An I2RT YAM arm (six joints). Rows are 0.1 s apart.
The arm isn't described. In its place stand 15 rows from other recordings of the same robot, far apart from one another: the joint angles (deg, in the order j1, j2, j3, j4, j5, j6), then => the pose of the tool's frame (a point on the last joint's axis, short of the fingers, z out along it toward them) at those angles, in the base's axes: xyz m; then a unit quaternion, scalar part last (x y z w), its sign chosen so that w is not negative.
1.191, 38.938, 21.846, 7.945, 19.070, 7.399 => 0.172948 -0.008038 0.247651 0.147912 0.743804 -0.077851 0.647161
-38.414, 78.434, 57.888, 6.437, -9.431, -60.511 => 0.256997 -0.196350 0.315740 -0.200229 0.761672 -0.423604 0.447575
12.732, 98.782, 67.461, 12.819, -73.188, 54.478 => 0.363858 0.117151 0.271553 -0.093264 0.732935 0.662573 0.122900
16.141, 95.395, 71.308, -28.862, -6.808, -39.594 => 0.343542 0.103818 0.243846 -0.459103 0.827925 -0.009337 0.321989
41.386, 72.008, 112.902, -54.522, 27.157, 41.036 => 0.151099 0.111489 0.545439 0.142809 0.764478 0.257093 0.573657
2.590, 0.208, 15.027, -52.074, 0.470, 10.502 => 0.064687 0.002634 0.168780 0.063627 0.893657 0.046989 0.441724
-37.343, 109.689, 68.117, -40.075, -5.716, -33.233 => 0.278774 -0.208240 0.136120 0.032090 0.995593 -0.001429 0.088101
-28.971, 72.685, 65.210, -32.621, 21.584, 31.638 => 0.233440 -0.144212 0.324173 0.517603 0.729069 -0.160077 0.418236
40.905, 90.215, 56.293, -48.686, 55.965, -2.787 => 0.223276 0.154409 0.197418 -0.299852 0.829224 -0.423970 0.206701
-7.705, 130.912, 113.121, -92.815, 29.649, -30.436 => 0.401537 -0.072097 0.197057 0.232300 -0.923457 0.181426 0.245660
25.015, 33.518, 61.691, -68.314, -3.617, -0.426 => 0.063639 0.032175 0.357236 -0.212555 0.881200 0.117671 0.405537
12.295, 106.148, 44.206, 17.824, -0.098, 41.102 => 0.332476 0.072524 0.102806 0.228752 0.892043 0.175831 0.347872
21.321, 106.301, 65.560, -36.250, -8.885, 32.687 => 0.317956 0.130003 0.146081 0.089360 0.986578 0.119851 0.065684
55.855, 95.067, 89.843, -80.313, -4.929, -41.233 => 0.166573 0.251063 0.304777 -0.749312 0.659676 0.047569 0.033117
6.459, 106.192, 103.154, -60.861, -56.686, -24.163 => 0.376837 0.072602 0.329948 -0.329799 0.798650 0.426396 0.267542
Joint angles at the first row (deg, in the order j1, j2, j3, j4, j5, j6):
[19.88, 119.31, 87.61, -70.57, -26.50, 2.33]
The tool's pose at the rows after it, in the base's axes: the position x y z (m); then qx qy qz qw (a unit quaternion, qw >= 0):
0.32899 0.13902 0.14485 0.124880 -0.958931 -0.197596 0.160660
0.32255 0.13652 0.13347 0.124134 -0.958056 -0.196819 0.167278
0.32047 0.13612 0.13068 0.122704 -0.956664 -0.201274 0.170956
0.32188 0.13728 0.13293 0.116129 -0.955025 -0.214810 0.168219
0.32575 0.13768 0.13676 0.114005 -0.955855 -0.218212 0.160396
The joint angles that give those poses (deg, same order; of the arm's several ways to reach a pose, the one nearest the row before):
[20.38, 119.31, 83.16, -67.86, -26.24, 2.26]
[20.36, 119.26, 80.16, -65.74, -26.30, 2.11]
[20.36, 119.26, 79.37, -65.30, -26.92, 2.09]
[20.32, 119.11, 79.68, -65.01, -28.49, 2.77]
[20.14, 119.09, 80.71, -65.03, -28.69, 3.09]

